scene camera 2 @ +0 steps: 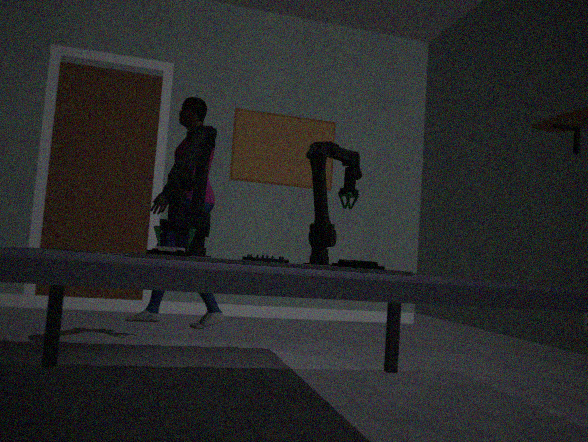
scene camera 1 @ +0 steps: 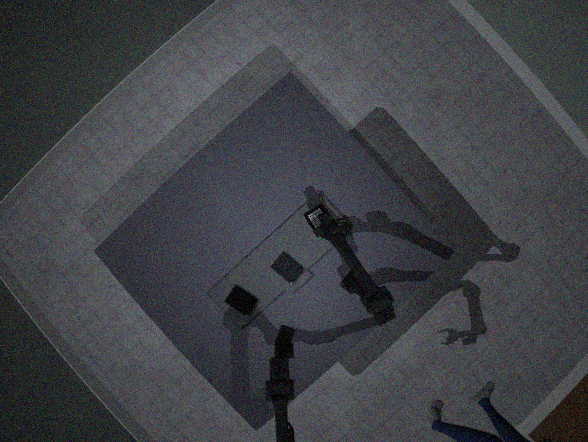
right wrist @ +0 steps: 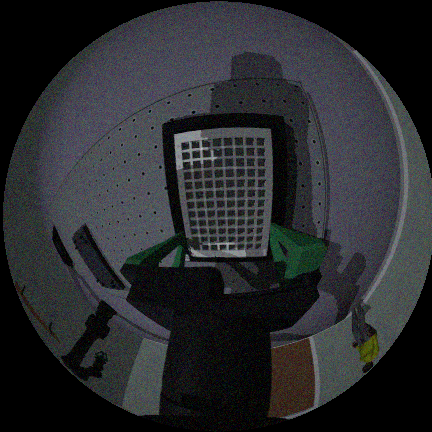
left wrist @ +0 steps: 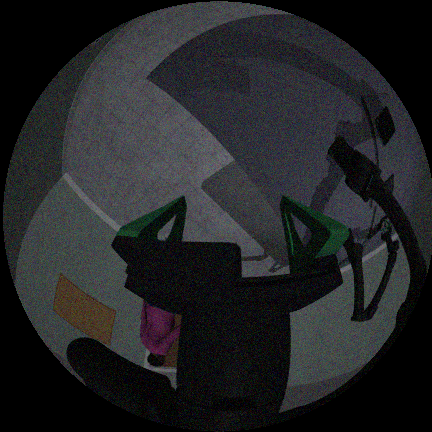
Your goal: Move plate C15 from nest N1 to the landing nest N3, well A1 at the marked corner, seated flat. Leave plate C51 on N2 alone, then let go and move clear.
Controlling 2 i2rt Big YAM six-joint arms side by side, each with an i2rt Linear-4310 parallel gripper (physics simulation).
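Observation:
A pale plate with a grid of wells, taken as C15 (scene camera 1: pixel 315 217) (right wrist: pixel 225 190) (scene camera 2: pixel 170 248), lies within the outline of a black nest (right wrist: pixel 170 175); whether it is fully seated is unclear. My right gripper (right wrist: pixel 224 231) (scene camera 2: pixel 175 239) is shut on its sides. A grey nest (scene camera 1: pixel 287 266) (right wrist: pixel 97 257) (scene camera 2: pixel 265 259) with small raised points is in the middle. A black block (scene camera 1: pixel 242 300) (scene camera 2: pixel 358 264) (right wrist: pixel 62 247) is at the far end; whether it holds plate C51 is unclear. No labels or corner mark are readable. My left gripper (left wrist: pixel 233 199) (scene camera 2: pixel 348 201) is open, high above the table.
The nests stand in a row on a perforated board (scene camera 1: pixel 260 270) (right wrist: pixel 125 187) on the table (scene camera 1: pixel 200 200) (scene camera 2: pixel 280 277). Arm shadows cross the board and table. A person (scene camera 2: pixel 192 165) stands behind the table in scene camera 2. The picture is dark and grainy.

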